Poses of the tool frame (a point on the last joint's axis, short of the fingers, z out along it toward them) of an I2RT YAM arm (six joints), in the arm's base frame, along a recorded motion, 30 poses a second.
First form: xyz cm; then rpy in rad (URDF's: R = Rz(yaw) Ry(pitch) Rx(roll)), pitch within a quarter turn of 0, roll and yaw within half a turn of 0.
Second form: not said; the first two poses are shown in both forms.
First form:
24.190 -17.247 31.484 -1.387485 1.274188 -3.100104
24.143 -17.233 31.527 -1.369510 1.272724 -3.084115
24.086 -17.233 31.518 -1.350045 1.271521 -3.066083
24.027 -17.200 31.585 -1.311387 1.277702 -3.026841
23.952 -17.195 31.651 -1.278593 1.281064 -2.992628
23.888 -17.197 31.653 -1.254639 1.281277 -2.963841
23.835 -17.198 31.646 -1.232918 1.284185 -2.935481
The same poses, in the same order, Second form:
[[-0.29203 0.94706 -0.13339 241.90], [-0.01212 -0.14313 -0.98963 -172.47], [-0.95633 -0.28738 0.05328 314.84], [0 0 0 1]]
[[-0.29319 0.94654 -0.13451 241.43], [-0.01687 -0.14580 -0.98917 -172.33], [-0.95590 -0.28775 0.05872 315.27], [0 0 0 1]]
[[-0.29399 0.94622 -0.13503 240.86], [-0.02224 -0.14800 -0.98874 -172.33], [-0.95555 -0.28767 0.06456 315.18], [0 0 0 1]]
[[-0.28702 0.94861 -0.13329 240.27], [-0.03308 -0.14887 -0.98830 -172.00], [-0.95735 -0.27925 0.07411 315.85], [0 0 0 1]]
[[-0.28253 0.95029 -0.13088 239.52], [-0.04240 -0.14867 -0.98798 -171.95], [-0.95832 -0.27359 0.08230 316.51], [0 0 0 1]]
[[-0.28099 0.95150 -0.12523 238.88], [-0.05048 -0.14496 -0.98815 -171.97], [-0.95838 -0.27134 0.08876 316.53], [0 0 0 1]]
[[-0.27672 0.95366 -0.11815 238.35], [-0.05786 -0.13926 -0.98856 -171.98], [-0.95921 -0.26672 0.09371 316.46], [0 0 0 1]]

